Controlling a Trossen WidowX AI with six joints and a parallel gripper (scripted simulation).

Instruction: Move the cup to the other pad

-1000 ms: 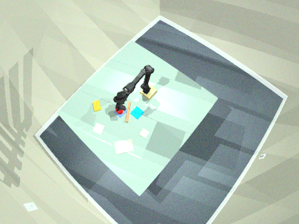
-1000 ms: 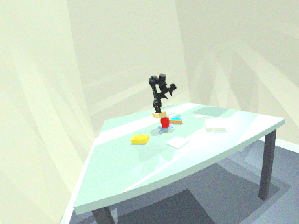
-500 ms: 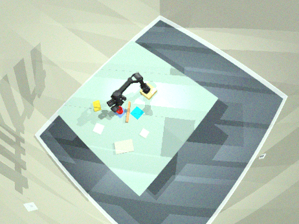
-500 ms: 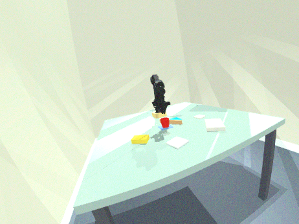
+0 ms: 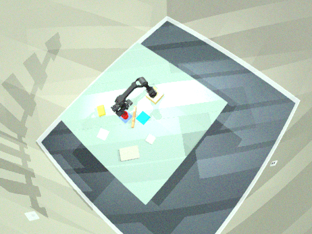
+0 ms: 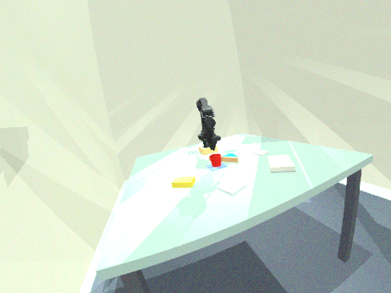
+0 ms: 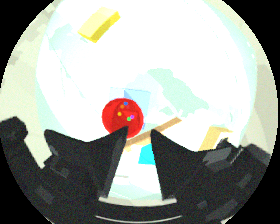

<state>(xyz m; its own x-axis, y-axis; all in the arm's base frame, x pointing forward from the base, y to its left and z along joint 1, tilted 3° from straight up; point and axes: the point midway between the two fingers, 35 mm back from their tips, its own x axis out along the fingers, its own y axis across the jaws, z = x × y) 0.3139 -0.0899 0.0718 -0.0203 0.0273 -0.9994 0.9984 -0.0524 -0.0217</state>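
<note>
Right now my gripper tip is 60 mm above the red cup and 30 mm short of it. Round my gripper tip: yellow block 260 mm to the right, 140 mm ahead, 90 mm below; then cyan pad 150 mm to the left, 110 mm below, 70 mm behind; then wooden stick 100 mm below, 70 mm to the left, 20 mm behind.
</note>
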